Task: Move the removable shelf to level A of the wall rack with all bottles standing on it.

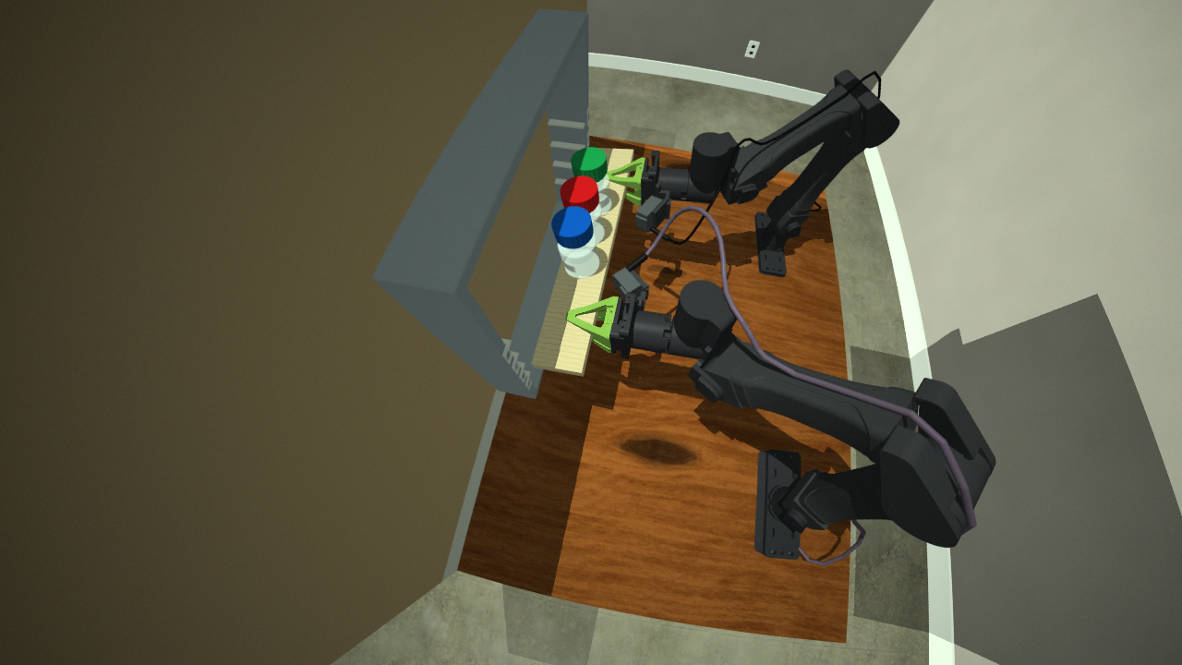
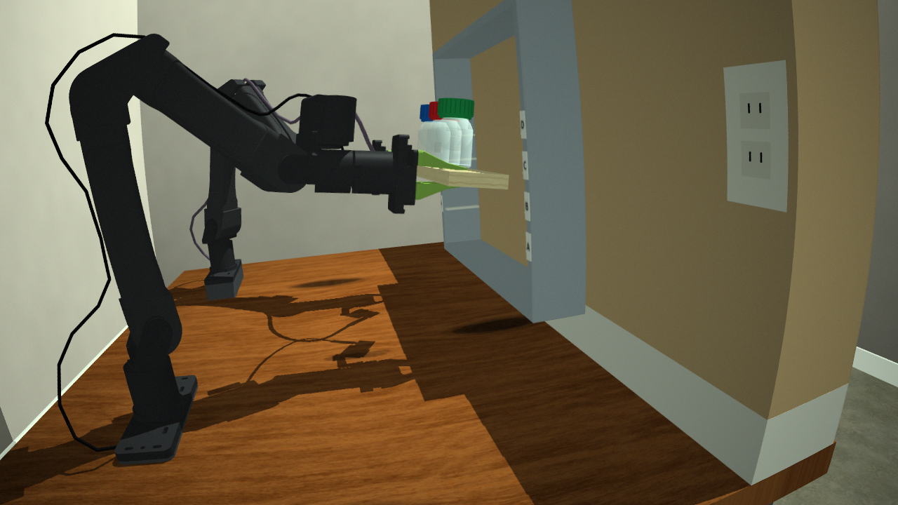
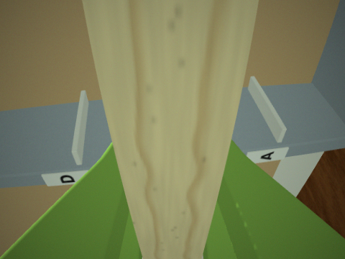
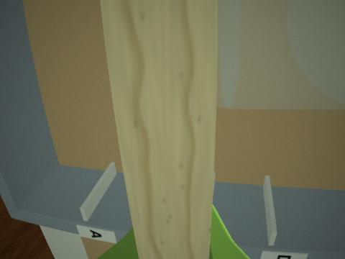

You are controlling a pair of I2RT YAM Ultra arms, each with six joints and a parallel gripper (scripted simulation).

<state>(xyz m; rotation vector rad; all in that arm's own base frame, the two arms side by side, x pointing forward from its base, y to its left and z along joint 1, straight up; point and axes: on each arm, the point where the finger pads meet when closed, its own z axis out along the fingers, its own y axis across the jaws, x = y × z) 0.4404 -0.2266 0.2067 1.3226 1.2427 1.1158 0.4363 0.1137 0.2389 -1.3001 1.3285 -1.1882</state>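
Now: right hand 2 cm short of the green-capped bottle, 8 cm to the right of it and 6 cm below it. Round my right hand: red-capped bottle (2 cm ahead, 14 cm to the left, 5 cm above); then wooden shelf (1 cm ahead, 15 cm to the left); then grey wall rack (10 cm ahead, 15 cm to the left, 3 cm above).
The blue-capped bottle is 9 cm to the right of my left hand, 6 cm above it and 1 cm ahead of it. From my left hand the other things lie so: red-capped bottle 15 cm to the right, 6 cm above, 1 cm ahead; wooden shelf 15 cm to the right; grey wall rack 15 cm to the right, 9 cm ahead, 3 cm above.
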